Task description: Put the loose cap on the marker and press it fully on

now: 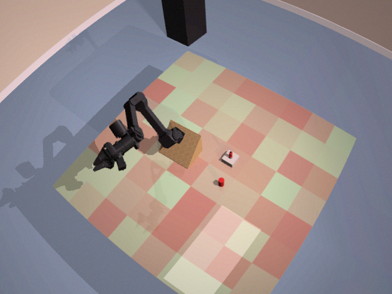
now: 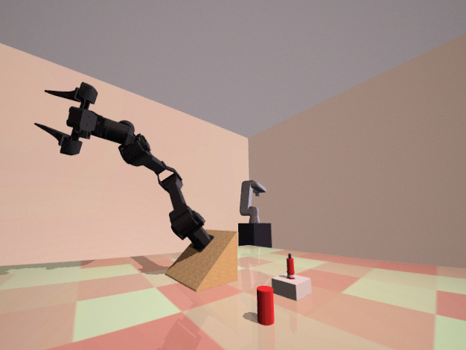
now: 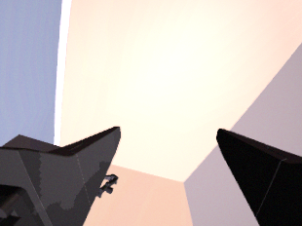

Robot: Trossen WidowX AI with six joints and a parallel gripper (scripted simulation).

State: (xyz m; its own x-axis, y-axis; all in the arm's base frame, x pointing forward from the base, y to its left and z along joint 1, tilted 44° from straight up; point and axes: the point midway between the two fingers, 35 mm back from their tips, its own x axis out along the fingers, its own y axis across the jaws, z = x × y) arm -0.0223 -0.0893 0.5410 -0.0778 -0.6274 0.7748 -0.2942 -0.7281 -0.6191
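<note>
My gripper tip is now 43 cm to the right of the red marker cap, 41 cm above it and 32 cm short of it. Round my gripper tip: white holder block (57 cm to the left, 42 cm below, 27 cm ahead).
</note>
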